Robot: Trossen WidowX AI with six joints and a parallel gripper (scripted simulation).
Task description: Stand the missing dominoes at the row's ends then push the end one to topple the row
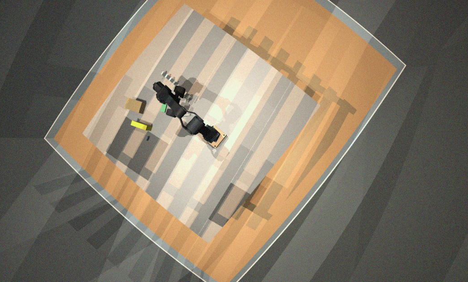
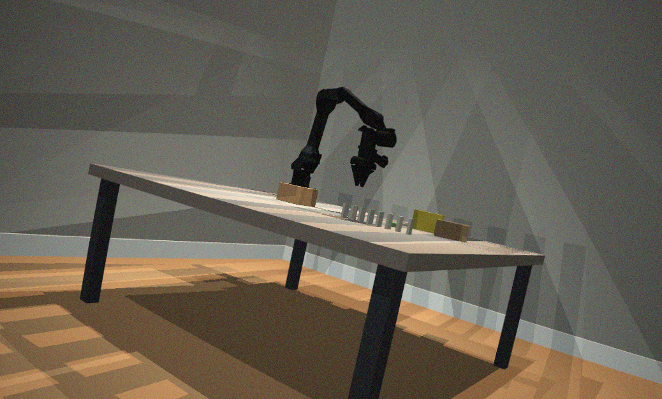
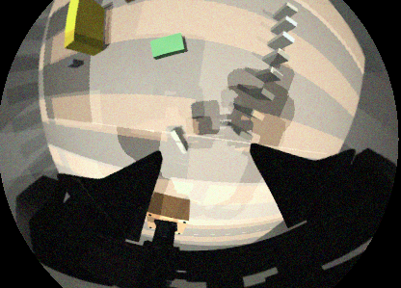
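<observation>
Now: the small dark piece 320 mm to the left of my gripper tip, 140 mm ahead of it and 100 mm below it. Round my gripper tip: yellow block (260 mm to the left, 210 mm ahead, 80 mm below); brown box (330 mm ahead, 160 mm to the left, 90 mm below); green block (140 mm ahead, 110 mm below, 80 mm to the left).
</observation>
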